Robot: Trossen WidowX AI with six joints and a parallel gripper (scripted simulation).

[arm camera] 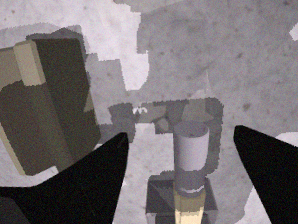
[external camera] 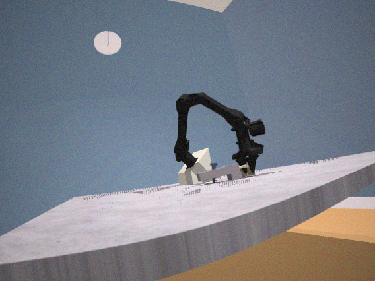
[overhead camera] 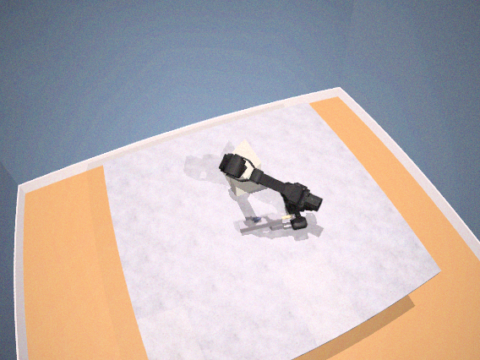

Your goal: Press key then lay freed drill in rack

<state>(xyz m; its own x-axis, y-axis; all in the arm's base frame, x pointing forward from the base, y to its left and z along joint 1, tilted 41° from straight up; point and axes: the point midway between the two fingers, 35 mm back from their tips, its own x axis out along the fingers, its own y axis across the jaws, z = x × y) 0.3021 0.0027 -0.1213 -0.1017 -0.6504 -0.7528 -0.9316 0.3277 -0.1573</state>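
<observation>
Now: gripper tip 4 cm to the left of the drill, 3 cm below it and 1 cm past it. Round my gripper tip: olive-tan rack 6 cm behind, 5 cm to the left; then holder block 13 cm to the right, 5 cm behind, 2 cm above; then key 15 cm to the right, 6 cm behind, 4 cm above.
</observation>
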